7 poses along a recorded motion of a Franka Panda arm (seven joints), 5.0 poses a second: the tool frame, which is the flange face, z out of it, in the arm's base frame.
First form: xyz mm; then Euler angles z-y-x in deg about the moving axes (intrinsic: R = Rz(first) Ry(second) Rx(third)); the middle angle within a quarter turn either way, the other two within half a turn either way.
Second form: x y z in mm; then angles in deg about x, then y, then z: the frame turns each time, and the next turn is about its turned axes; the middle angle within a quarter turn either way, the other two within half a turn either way. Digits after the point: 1 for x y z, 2 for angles.
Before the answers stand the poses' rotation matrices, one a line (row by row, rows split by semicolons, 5 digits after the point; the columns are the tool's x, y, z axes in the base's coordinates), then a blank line. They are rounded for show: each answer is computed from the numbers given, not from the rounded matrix.
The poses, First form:
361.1 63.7 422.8 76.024 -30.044 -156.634
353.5 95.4 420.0 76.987 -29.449 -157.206
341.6 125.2 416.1 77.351 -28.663 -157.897
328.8 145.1 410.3 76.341 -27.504 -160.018
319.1 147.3 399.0 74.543 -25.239 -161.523
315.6 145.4 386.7 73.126 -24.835 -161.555
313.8 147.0 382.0 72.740 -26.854 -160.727
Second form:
0.20907 0.93877 -0.27386; 0.84002 -0.02902 0.54179; 0.50066 -0.34332 -0.79465
0.19608 0.94112 -0.27541; 0.84843 -0.02200 0.52885; 0.49165 -0.33736 -0.80279
0.19214 0.94354 -0.26983; 0.85616 -0.02678 0.51602; 0.47966 -0.33016 -0.81297
0.20945 0.95049 -0.22957; 0.86189 -0.06858 0.50243; 0.46181 -0.30310 -0.83358
0.24107 0.95016 -0.19768; 0.87182 -0.12253 0.47425; 0.42640 -0.28667 -0.85791
0.26342 0.94636 -0.18712; 0.86845 -0.14819 0.47311; 0.42001 -0.28713 -0.86090
0.26471 0.94569 -0.18869; 0.85198 -0.13770 0.50514; 0.45172 -0.29448 -0.84216

361.1 63.7 422.8 -145.71 -15.89 -77.45
353.5 95.4 420.0 -146.62 -15.99 -78.23
341.6 125.2 416.1 -147.60 -15.65 -78.49
328.8 145.1 410.3 -148.92 -13.27 -77.57
319.1 147.3 399.0 -151.07 -11.40 -75.76
315.6 145.4 386.7 -151.21 -10.78 -74.45
313.8 147.0 382.0 -149.04 -10.88 -74.36

